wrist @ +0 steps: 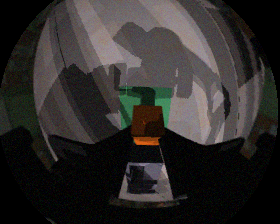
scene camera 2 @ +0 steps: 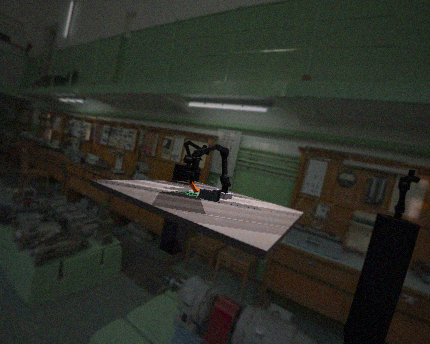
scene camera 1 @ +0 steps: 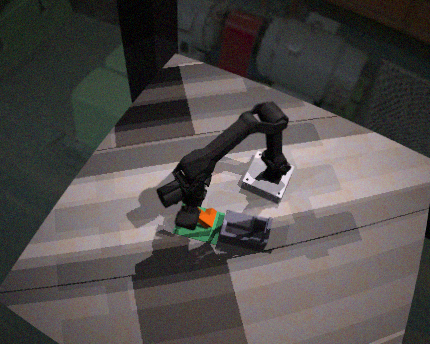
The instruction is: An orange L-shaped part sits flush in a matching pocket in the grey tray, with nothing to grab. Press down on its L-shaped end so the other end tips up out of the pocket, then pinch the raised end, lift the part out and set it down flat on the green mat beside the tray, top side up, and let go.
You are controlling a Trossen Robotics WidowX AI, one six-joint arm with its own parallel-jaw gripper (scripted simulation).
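Labels:
Orange L-shaped part: held by my gripper.

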